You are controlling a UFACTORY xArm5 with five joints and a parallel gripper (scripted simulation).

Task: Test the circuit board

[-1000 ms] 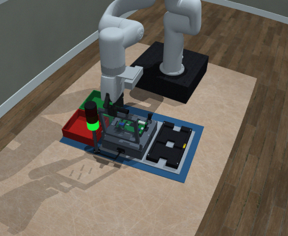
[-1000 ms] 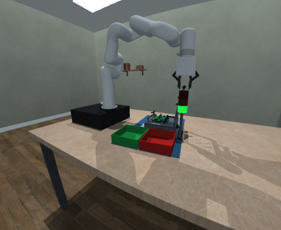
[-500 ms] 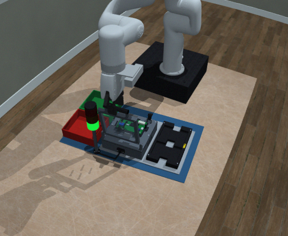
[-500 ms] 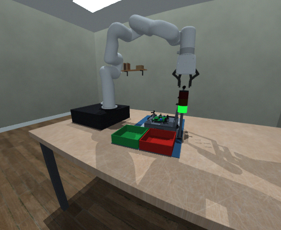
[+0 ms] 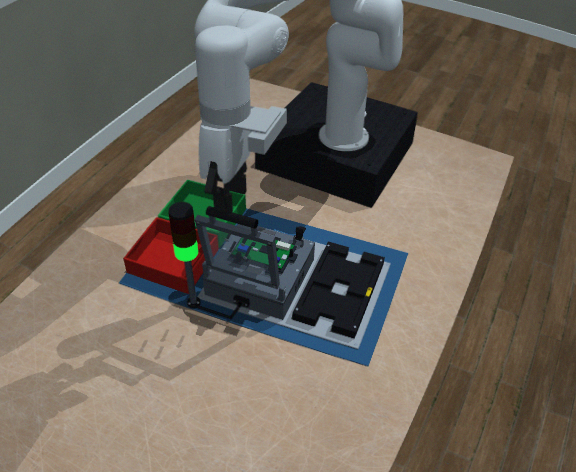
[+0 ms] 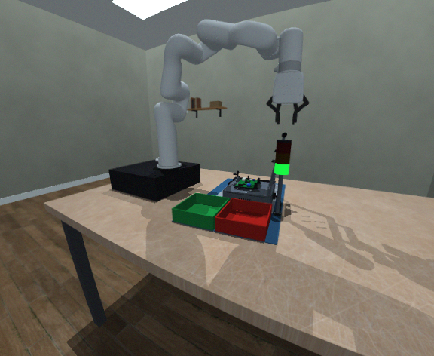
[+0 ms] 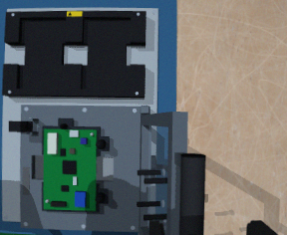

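Now: hand 130 mm past the green circuit board, 20 mm to the left of it and 250 mm above it. Round my hand: lid 20 mm behind, 140 mm below; red bin 60 mm behind, 210 mm to the right, 310 mm below; black latch 200 mm behind, 30 mm to the left, 240 mm below.
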